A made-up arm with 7 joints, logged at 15 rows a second.
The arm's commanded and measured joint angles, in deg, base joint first. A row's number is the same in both.
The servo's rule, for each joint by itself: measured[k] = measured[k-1] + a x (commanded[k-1-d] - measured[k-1]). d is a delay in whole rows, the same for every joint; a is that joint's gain. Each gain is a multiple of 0.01, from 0.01 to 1. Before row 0 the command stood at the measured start. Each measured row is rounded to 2 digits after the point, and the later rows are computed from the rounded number. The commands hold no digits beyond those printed.
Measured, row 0:
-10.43 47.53 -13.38 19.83 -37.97 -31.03 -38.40
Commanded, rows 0 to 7:
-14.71 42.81 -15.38 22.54 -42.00 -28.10 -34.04
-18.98 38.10 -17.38 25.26 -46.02 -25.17 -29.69
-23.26 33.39 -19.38 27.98 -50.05 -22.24 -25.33
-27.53 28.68 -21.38 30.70 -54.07 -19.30 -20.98
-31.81 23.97 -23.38 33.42 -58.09 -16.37 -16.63
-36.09 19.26 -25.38 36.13 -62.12 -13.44 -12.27
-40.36 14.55 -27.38 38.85 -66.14 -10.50 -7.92
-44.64 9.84 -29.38 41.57 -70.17 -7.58 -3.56
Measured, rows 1 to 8:
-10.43 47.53 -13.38 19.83 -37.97 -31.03 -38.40
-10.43 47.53 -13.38 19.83 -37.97 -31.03 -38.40
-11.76 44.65 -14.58 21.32 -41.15 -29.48 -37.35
-14.00 40.65 -16.26 23.49 -45.00 -27.20 -35.51
-16.87 36.22 -18.13 25.96 -48.99 -24.57 -33.07
-20.17 31.62 -20.08 28.57 -53.00 -21.78 -30.17
-23.78 26.95 -22.06 31.24 -57.02 -18.91 -26.92
-27.60 22.26 -24.05 33.93 -61.05 -16.01 -23.40
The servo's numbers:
d 2
a 0.31 0.61 0.60 0.55 0.79 0.53 0.24

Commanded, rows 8 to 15:
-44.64 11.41 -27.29 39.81 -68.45 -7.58 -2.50
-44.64 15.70 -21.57 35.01 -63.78 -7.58 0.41
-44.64 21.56 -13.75 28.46 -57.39 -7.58 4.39
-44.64 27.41 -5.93 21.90 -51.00 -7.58 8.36
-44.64 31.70 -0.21 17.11 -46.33 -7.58 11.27
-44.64 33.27 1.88 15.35 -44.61 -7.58 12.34
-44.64 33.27 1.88 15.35 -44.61 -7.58 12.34
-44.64 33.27 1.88 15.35 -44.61 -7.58 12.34
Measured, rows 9 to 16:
-31.56 17.56 -26.05 36.64 -65.07 -13.09 -19.68
-35.61 12.85 -28.05 39.35 -69.10 -10.17 -15.81
-38.41 11.97 -27.59 39.60 -68.59 -8.80 -12.62
-40.34 14.25 -23.98 37.08 -64.79 -8.15 -9.49
-41.67 18.71 -17.84 32.34 -58.94 -7.85 -6.16
-42.59 24.02 -10.69 26.60 -52.67 -7.71 -2.68
-43.23 28.70 -4.40 21.38 -47.66 -7.64 0.67
-43.67 31.49 -0.63 18.06 -45.25 -7.61 3.47

